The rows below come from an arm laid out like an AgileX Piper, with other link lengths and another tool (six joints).
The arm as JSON. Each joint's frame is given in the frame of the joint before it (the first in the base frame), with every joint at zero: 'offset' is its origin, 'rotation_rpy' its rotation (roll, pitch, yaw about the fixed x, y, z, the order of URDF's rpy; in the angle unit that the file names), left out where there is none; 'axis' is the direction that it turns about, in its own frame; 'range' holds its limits. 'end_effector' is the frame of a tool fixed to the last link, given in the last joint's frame.
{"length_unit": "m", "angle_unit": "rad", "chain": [
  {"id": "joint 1", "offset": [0.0, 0.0, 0.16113], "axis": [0.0, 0.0, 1.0], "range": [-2.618, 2.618]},
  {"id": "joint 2", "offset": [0.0, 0.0, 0.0], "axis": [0.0, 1.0, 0.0], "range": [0.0, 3.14]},
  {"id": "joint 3", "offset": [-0.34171, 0.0, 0.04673], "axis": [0.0, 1.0, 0.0], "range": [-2.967, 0.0]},
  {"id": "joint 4", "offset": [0.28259, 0.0, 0.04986], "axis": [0.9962, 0.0, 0.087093], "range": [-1.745, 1.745]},
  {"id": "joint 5", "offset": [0.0, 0.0, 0.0], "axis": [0.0, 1.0, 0.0], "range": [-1.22, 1.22]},
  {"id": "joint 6", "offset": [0.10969, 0.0, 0.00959], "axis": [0.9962, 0.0, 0.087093], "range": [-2.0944, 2.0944]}
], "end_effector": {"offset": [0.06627, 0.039, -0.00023], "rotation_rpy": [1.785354, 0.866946, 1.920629]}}
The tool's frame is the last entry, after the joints.
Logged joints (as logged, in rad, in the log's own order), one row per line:
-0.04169, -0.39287, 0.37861, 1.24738, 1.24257, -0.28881
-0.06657, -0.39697, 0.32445, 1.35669, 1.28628, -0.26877
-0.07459, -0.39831, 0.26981, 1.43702, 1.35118, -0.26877
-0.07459, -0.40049, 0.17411, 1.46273, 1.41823, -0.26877
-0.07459, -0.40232, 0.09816, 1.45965, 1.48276, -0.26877
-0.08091, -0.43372, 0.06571, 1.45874, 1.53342, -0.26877
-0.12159, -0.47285, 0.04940, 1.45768, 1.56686, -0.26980
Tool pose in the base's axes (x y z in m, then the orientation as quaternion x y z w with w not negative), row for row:
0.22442, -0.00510, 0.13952, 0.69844, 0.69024, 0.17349, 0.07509
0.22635, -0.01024, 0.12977, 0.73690, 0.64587, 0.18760, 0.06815
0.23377, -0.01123, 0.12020, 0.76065, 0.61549, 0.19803, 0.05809
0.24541, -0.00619, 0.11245, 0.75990, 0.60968, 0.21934, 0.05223
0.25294, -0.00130, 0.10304, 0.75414, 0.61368, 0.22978, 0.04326
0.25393, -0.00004, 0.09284, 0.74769, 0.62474, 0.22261, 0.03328
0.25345, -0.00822, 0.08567, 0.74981, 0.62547, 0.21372, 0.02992
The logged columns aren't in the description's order. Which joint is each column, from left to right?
Columns, left to right: joint 1, joint 4, joint 5, joint 6, joint 2, joint 3.
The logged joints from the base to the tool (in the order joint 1, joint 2, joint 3, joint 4, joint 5, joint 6), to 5 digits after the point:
-0.04169, 1.24257, -0.28881, -0.39287, 0.37861, 1.24738
-0.06657, 1.28628, -0.26877, -0.39697, 0.32445, 1.35669
-0.07459, 1.35118, -0.26877, -0.39831, 0.26981, 1.43702
-0.07459, 1.41823, -0.26877, -0.40049, 0.17411, 1.46273
-0.07459, 1.48276, -0.26877, -0.40232, 0.09816, 1.45965
-0.08091, 1.53342, -0.26877, -0.43372, 0.06571, 1.45874
-0.12159, 1.56686, -0.26980, -0.47285, 0.04940, 1.45768

